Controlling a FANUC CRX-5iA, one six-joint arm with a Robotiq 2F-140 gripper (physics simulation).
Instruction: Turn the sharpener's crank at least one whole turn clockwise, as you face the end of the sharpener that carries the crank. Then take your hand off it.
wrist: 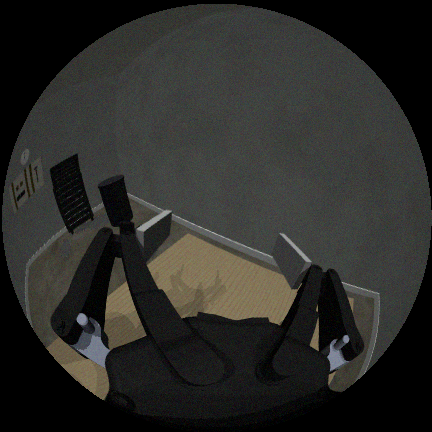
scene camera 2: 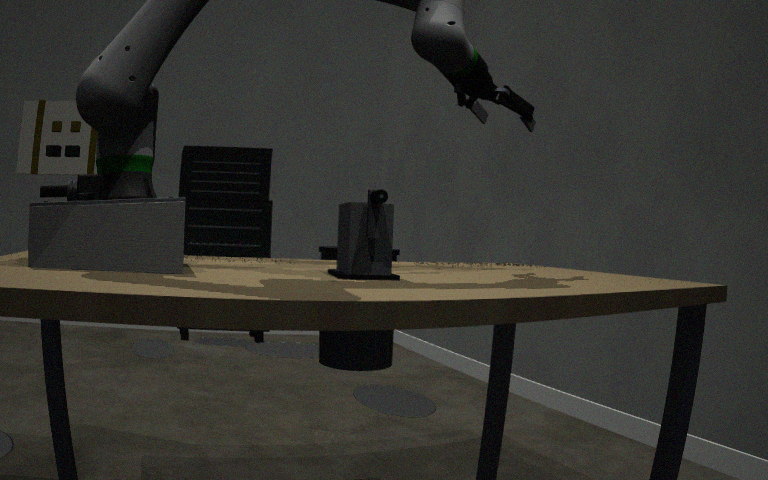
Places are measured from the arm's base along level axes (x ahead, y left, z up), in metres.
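Pixels of known places: gripper, fingertip midpoint: (wrist: 224, 234) (scene camera 2: 508, 122); arm's base at its link origin: (scene camera 2: 123, 205).
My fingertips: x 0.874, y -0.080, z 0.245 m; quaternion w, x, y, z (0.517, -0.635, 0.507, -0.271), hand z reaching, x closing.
Observation:
Ahead of a thing's pixels: the offset from my fingertips to its top centre. "spot": to the spot under its first point.
The sharpener @(spot: 0.485 m back, 0.144 m right, 0.293 m down) (scene camera 2: 351, 240), a grey upright block on a dark base, stands on the table in the scene view. Its dark crank @(0.457 m back, 0.169 m right, 0.209 m down) (scene camera 2: 372, 220) is on the face toward the camera, with the round knob @(0.465 m back, 0.193 m right, 0.210 m down) (scene camera 2: 378, 196) at the top, level with the block's upper edge. The sharpener does not show in the wrist view. My gripper (scene camera 2: 508, 123) (wrist: 224, 234) is open, its two pads wide apart with nothing between them. It hangs high above the table, up and to the right of the sharpener in the scene view, well apart from the crank.
The wooden table (scene camera 2: 453, 311) (wrist: 245, 280) carries the arm's grey pedestal (scene camera 2: 107, 234) at the left. Behind the table stand a black drawer cabinet (scene camera 2: 226, 195) (wrist: 72, 192) and a dark bin (scene camera 2: 355, 349) (wrist: 116, 200). A panel (scene camera 2: 28, 135) hangs on the wall at the left.

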